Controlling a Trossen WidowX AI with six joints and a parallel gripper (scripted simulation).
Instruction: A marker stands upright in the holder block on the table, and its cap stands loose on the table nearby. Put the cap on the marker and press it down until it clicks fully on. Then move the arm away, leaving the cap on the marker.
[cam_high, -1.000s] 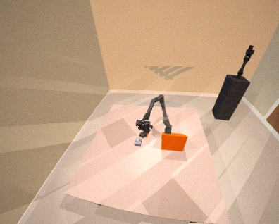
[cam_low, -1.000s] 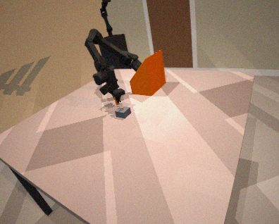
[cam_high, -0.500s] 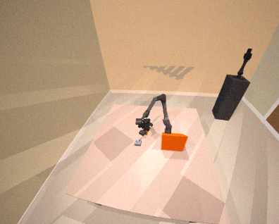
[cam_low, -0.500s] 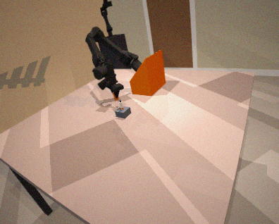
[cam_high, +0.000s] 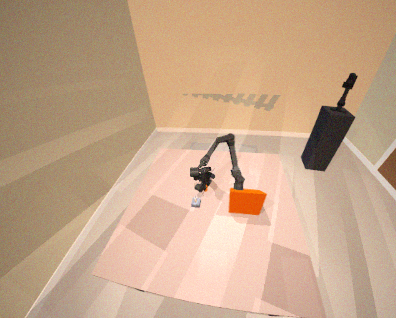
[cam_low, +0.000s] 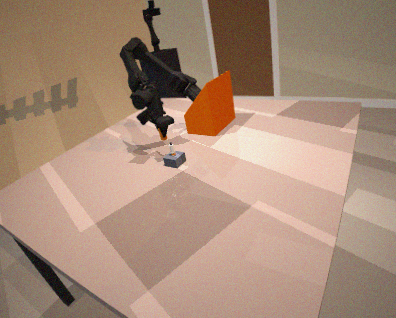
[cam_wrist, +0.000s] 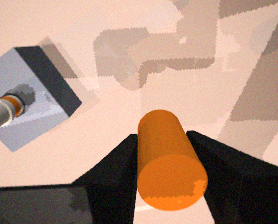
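My gripper tip is 100 mm to the right of the holder block, 60 mm above it and 50 mm short of it. From my gripper tip the other things lie so: orange cap (10 mm above).
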